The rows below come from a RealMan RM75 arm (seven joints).
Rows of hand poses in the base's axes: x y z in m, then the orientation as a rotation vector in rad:
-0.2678, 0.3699, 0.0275, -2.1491, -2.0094, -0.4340
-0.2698, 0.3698, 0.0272, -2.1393, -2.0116, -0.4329
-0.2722, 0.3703, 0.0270, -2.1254, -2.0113, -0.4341
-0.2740, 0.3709, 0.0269, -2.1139, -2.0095, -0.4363
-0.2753, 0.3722, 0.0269, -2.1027, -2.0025, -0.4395
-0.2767, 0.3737, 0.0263, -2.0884, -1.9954, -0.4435
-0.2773, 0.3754, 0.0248, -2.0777, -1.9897, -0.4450
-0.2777, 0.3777, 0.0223, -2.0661, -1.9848, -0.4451
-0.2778, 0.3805, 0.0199, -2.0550, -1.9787, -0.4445
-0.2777, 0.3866, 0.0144, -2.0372, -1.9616, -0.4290
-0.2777, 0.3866, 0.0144, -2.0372, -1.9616, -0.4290
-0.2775, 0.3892, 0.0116, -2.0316, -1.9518, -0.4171
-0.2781, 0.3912, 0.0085, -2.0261, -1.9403, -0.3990
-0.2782, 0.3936, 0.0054, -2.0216, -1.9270, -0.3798
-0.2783, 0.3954, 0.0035, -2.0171, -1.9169, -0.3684
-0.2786, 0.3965, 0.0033, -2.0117, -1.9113, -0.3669
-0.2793, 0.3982, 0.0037, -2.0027, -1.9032, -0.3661
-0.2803, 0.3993, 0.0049, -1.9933, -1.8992, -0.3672
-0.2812, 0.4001, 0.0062, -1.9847, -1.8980, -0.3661
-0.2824, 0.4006, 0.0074, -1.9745, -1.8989, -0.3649
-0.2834, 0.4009, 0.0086, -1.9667, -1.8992, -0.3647
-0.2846, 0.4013, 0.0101, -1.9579, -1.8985, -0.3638
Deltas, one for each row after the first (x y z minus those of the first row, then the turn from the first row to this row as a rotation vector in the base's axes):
-0.0020, -0.0001, -0.0003, 0.0038, 0.0031, 0.0063
-0.0044, 0.0004, -0.0005, 0.0120, 0.0076, 0.0138
-0.0062, 0.0010, -0.0006, 0.0200, 0.0113, 0.0193
-0.0075, 0.0023, -0.0006, 0.0312, 0.0169, 0.0226
-0.0089, 0.0038, -0.0012, 0.0444, 0.0231, 0.0275
-0.0095, 0.0055, -0.0027, 0.0540, 0.0288, 0.0312
-0.0099, 0.0078, -0.0052, 0.0632, 0.0352, 0.0358
-0.0100, 0.0106, -0.0076, 0.0725, 0.0424, 0.0397
-0.0099, 0.0167, -0.0131, 0.0863, 0.0663, 0.0442
-0.0099, 0.0167, -0.0131, 0.0863, 0.0663, 0.0442
-0.0097, 0.0193, -0.0159, 0.0905, 0.0801, 0.0445
-0.0103, 0.0213, -0.0190, 0.0933, 0.0985, 0.0444
-0.0104, 0.0237, -0.0221, 0.0960, 0.1180, 0.0431
-0.0105, 0.0255, -0.0240, 0.0998, 0.1314, 0.0425
-0.0108, 0.0266, -0.0242, 0.1053, 0.1370, 0.0434
-0.0115, 0.0283, -0.0238, 0.1144, 0.1447, 0.0453
-0.0125, 0.0294, -0.0226, 0.1222, 0.1494, 0.0490
-0.0134, 0.0302, -0.0213, 0.1271, 0.1537, 0.0536
-0.0146, 0.0307, -0.0201, 0.1317, 0.1576, 0.0600
-0.0156, 0.0310, -0.0189, 0.1357, 0.1603, 0.0647
-0.0168, 0.0314, -0.0174, 0.1405, 0.1643, 0.0697

